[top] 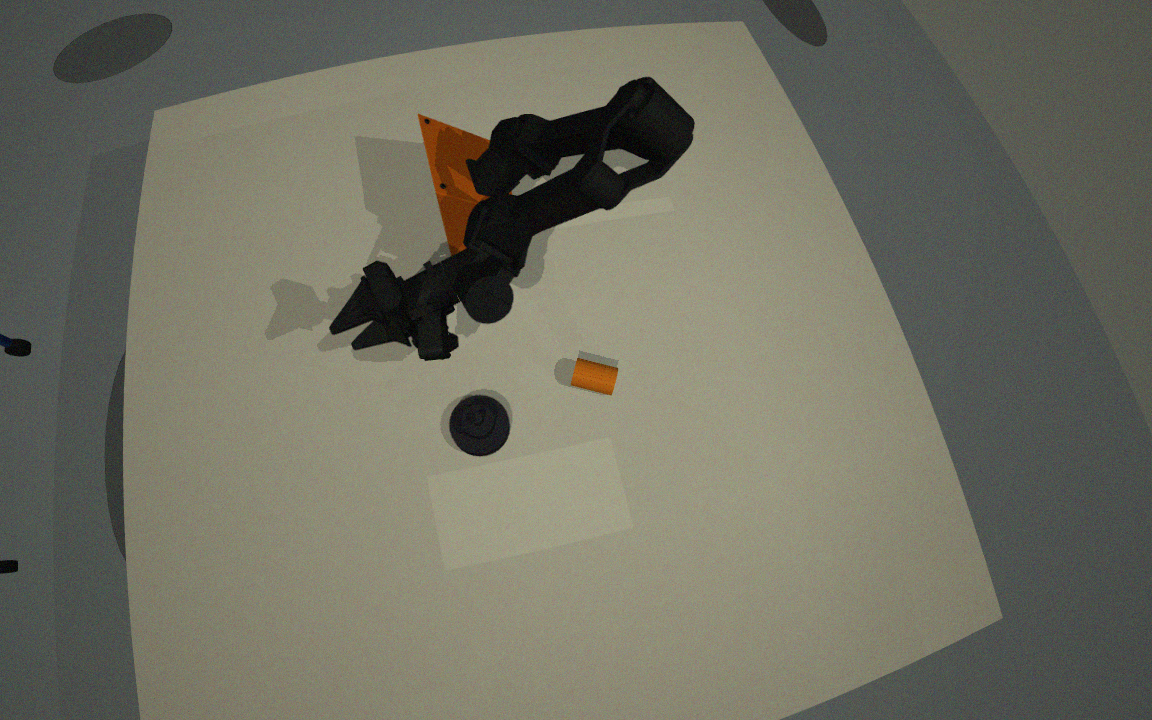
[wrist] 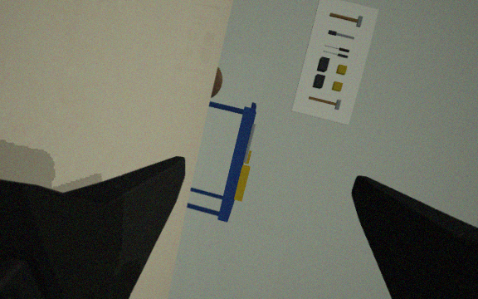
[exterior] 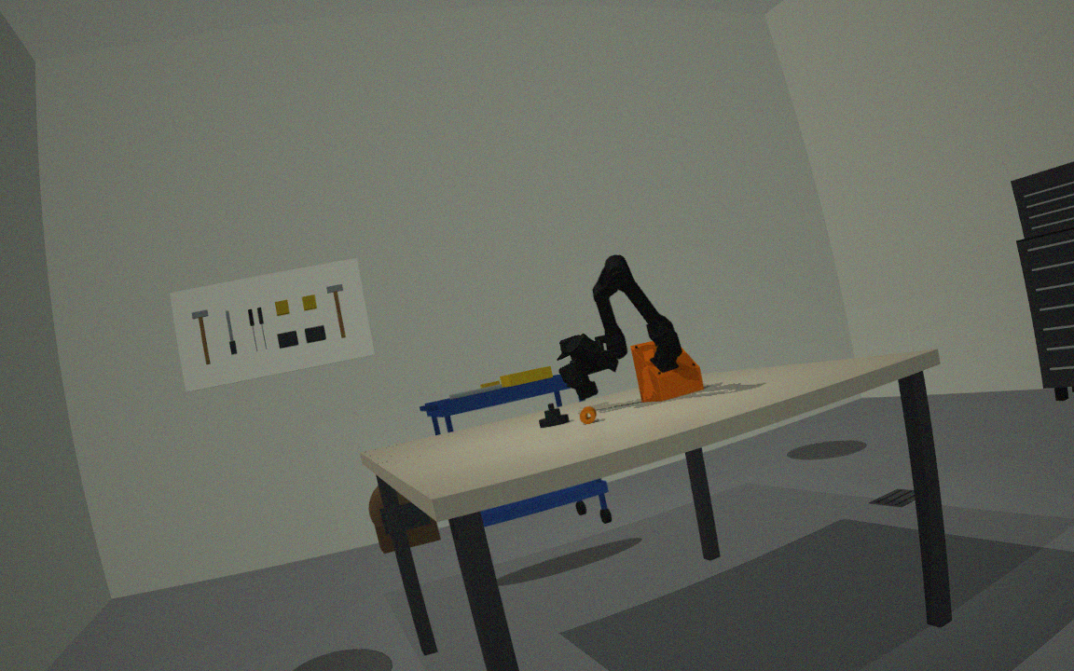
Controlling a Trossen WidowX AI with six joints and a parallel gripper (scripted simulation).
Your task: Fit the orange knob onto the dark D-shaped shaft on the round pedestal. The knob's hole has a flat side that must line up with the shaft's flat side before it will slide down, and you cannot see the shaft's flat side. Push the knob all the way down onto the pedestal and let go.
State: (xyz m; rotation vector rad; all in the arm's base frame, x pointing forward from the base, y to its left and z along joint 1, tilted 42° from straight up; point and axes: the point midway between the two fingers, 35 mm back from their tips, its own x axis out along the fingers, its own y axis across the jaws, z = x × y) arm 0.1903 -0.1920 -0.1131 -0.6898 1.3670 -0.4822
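Right now my gripper tip is 12 cm short of the orange knob, 31 cm to the right of it and 11 cm above it. Round my gripper tip: dark round pedestal: 13 cm ahead, 13 cm to the left, 10 cm below.
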